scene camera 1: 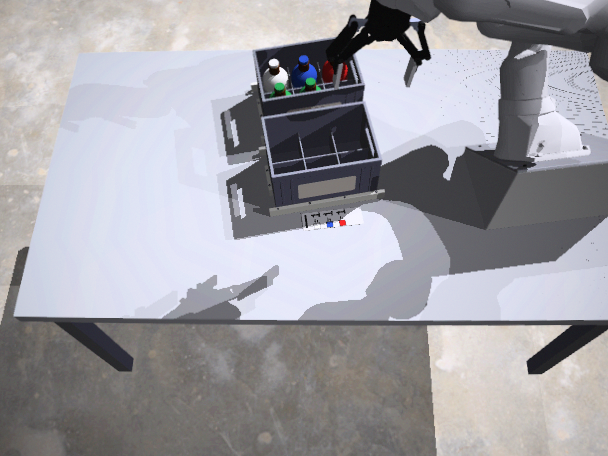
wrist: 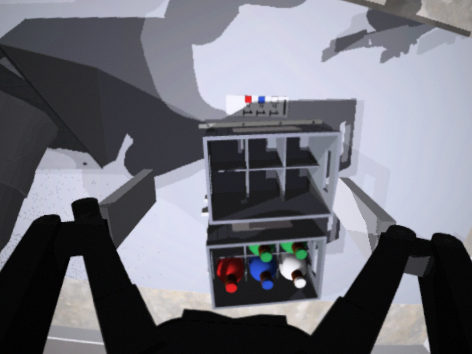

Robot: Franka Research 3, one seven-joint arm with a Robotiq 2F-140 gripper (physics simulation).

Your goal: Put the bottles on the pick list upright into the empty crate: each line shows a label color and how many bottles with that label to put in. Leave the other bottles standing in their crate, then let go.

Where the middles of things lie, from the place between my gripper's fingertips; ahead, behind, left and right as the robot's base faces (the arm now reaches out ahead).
Now: hand 450 mm above the white rail (scene camera 1: 371, 195), 90 mm short of it and 20 mm to the right of it. Also, from my hand: pick list (scene camera 1: 348, 216): 470 mm below, 70 mm ahead, 60 mm to the left; red bottle (wrist: 230, 271): 380 mm below, 370 mm to the right, 40 mm ahead.
